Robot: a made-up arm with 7 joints.
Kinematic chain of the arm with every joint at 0, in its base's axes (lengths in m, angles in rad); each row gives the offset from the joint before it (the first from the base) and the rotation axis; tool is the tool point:
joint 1: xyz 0 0 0.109 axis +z
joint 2: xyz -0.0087 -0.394 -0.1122 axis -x
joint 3: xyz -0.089 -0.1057 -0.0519 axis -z
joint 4: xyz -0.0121 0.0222 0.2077 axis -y
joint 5: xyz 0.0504 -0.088 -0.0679 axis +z
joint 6: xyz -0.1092 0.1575 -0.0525 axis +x
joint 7: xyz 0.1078 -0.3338 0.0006 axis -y
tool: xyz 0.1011 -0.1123 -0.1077
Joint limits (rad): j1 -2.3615..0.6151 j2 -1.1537..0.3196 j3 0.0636..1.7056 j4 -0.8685..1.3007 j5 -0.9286..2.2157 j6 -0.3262..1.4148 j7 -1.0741..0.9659
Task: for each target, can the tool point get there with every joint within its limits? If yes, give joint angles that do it. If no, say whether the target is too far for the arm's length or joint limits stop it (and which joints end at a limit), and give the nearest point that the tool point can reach.
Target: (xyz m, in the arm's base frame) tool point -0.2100 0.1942 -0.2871
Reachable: yes | joints -1.3624 -0.4270 1.2116 -0.6788 0.5790 0.8521 -0.1158
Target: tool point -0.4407 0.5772 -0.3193
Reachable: yes | joints -1.9721 -0.5186 0.2679 -0.6740 -0.0277 0.1993 -0.6267
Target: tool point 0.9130 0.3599 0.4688
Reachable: no: joint limits stop it (at a limit: joint 1, joint 2, joint 3, joint 4, joint 5, joint 6) | nearest point 0.6648 -0.0367 0.2623 | short by 0.511 m
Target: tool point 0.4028 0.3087 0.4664
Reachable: no: joint limits stop it (at a limit: joint 1, joint 4, joint 5, joint 6) | nearest point 0.2001 0.3377 0.2990 | short by 0.264 m
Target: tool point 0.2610 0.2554 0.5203
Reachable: no: joint limits stop it (at a limit: joint 1, joint 2, joint 4, joint 6) | nearest point 0.1334 0.2847 0.3557 | short by 0.210 m
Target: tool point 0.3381 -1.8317 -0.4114
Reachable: no: too far | nearest point 0.2074 -1.1236 -0.2106 | short by 0.748 m
